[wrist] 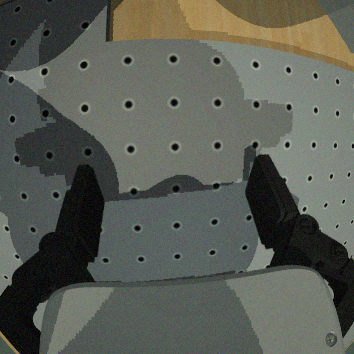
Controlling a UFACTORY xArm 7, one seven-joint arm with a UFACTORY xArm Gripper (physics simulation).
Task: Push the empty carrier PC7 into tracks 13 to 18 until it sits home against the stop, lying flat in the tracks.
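Frame: origin at the arm's base, x ahead, y left, z up, level; centimetres.
Where they show: gripper, between the fingertips: [174,177].
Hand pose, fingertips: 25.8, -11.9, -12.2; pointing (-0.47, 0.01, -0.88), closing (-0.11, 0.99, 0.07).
After its pixels a point has its place, as x, y, z.
My gripper [174,177] @[25.8, -11.9, -12.2] is open, its two black fingers wide apart with nothing between them. It is above a grey perforated plate that shows between and around the fingers. The empty carrier PC7, tracks 13 to 18 and the stop do not show in the wrist view. The gripper's own grey body covers the bottom of the view and hides what is under it.
The grey perforated plate [150,125] @[23.2, -13.2, -13.2] fills most of the view, with rows of small dark holes and overlapping shadows. A wooden surface [150,20] @[16.5, -13.6, -14.5] shows beyond its far edge at the top. The plate has a corner step at the upper left.
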